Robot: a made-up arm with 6 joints. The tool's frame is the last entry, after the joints. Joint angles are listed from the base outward. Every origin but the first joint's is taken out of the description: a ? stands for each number. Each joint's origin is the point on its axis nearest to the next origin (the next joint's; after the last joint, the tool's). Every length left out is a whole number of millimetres.
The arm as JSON. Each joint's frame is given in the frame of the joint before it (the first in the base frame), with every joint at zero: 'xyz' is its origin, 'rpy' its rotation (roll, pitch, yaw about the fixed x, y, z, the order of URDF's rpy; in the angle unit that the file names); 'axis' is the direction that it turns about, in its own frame. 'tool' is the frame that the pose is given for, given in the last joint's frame.
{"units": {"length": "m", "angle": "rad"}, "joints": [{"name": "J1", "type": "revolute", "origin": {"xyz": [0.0, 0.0, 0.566], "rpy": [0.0, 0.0, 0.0]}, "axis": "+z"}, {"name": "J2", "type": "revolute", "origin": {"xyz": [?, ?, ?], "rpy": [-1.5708, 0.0, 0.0]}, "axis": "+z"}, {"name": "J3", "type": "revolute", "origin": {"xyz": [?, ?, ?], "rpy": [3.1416, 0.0, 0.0]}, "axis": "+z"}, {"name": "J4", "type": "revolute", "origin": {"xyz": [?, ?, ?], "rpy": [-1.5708, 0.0, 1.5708]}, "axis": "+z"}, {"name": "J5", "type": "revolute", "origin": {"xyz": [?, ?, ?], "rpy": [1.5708, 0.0, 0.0]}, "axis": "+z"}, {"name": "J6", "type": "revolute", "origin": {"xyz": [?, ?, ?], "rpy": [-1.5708, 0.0, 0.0]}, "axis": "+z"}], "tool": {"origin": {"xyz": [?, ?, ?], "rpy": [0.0, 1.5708, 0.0]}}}
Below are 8 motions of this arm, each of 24 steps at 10 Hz.
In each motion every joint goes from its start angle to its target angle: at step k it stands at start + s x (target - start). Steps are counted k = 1, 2, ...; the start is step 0. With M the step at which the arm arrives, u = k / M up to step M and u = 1 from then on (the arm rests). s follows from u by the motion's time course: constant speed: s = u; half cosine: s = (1 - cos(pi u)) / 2; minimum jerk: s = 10 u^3 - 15 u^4 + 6 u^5.
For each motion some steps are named. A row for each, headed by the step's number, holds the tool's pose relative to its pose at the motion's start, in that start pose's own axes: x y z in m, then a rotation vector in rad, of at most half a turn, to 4 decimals.
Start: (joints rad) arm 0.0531 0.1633 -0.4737 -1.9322 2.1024 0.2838
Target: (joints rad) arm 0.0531 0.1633 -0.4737 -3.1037 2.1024 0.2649
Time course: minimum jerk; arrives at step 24
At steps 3, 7, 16, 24:
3: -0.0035 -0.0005 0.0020 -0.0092 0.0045 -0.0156
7: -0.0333 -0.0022 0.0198 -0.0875 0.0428 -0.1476
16: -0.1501 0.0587 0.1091 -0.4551 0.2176 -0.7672
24: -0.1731 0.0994 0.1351 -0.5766 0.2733 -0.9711

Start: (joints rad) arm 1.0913 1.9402 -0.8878 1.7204 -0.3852 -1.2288
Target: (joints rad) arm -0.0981 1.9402 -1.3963 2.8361 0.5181 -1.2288
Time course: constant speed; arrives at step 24
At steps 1, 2, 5, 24:
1: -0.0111 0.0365 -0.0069 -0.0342 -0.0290 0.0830
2: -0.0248 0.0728 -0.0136 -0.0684 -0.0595 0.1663
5: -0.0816 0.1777 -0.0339 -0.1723 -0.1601 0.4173
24: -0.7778 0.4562 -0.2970 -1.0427 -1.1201 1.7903

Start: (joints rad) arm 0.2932 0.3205 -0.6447 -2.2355 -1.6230 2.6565
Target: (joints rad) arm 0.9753 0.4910 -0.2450 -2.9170 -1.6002 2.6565
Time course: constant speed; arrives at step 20
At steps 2, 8, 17, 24:
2: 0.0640 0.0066 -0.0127 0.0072 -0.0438 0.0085
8: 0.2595 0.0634 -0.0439 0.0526 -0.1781 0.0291
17: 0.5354 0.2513 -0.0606 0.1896 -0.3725 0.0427
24: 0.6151 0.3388 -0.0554 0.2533 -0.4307 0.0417

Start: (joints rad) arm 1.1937 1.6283 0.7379 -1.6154 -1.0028 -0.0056
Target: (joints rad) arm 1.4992 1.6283 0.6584 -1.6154 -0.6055 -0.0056
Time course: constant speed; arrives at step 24
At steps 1, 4, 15, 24:
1: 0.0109 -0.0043 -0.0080 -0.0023 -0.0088 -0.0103
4: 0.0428 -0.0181 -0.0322 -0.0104 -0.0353 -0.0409
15: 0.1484 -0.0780 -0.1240 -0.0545 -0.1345 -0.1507
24: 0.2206 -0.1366 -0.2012 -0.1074 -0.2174 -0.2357

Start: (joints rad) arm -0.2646 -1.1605 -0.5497 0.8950 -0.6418 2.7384
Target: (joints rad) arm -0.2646 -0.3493 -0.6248 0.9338 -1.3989 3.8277
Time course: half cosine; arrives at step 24
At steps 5, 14, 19, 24:
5: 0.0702 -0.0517 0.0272 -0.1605 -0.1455 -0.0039
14: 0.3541 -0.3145 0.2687 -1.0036 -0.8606 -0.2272
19: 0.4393 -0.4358 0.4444 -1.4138 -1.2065 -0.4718
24: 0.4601 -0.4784 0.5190 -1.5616 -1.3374 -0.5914

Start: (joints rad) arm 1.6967 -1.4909 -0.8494 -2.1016 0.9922 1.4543
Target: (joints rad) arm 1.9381 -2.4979 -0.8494 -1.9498 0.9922 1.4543
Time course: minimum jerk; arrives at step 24
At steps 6, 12, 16, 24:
6: -0.0453 0.0051 0.0528 0.0677 -0.0356 0.0733
12: -0.2135 -0.0441 0.2516 0.3519 -0.1681 0.3270
16: -0.3171 -0.1455 0.3809 0.5838 -0.2610 0.4814
24: -0.3750 -0.2480 0.4584 0.7633 -0.3258 0.5744

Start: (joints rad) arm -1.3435 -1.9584 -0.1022 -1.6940 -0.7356 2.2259
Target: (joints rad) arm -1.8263 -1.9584 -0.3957 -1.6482 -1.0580 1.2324
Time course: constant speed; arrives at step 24
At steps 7, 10, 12, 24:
7: 0.0213 0.1132 -0.0480 0.2449 0.0902 0.1855
10: 0.0224 0.1585 -0.0715 0.3521 0.1484 0.2546
12: 0.0206 0.1873 -0.0879 0.4240 0.1932 0.2963
24: -0.0299 0.3327 -0.1922 0.8536 0.5513 0.4544

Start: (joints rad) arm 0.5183 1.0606 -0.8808 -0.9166 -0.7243 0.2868
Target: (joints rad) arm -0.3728 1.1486 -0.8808 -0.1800 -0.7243 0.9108
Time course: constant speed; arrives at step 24
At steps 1, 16, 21, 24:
1: 0.0012 -0.0050 0.0012 -0.0267 0.0103 0.0102
16: 0.0489 -0.0678 0.0091 -0.4656 0.0950 0.2193
21: 0.0748 -0.0796 0.0088 -0.6245 0.0847 0.3038
24: 0.0917 -0.0836 0.0083 -0.7218 0.0672 0.3550

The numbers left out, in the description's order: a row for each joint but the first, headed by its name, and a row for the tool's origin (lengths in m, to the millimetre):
J2: 0.0 0.0 0.0
J3: 0.0 -0.578 0.0
J4: 1.066 0.0 0.0
J5: 0.0 -0.218 0.0
J6: 0.0 0.0 0.0
tool: 0.0 0.0 0.0

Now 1 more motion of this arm.
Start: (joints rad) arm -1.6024 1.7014 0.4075 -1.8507 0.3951 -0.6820
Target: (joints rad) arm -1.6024 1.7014 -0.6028 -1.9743 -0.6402 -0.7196
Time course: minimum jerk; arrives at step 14
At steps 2, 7, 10, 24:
2: -0.0024 -0.0137 0.0212 -0.0049 -0.0003 -0.0282
7: -0.1677 -0.2381 0.4536 0.0128 -0.0385 -0.6001
10: -0.4170 -0.3176 0.7350 0.1687 -0.1036 -0.9835
24: -0.5419 -0.3256 0.8299 0.2648 -0.1374 -1.1188

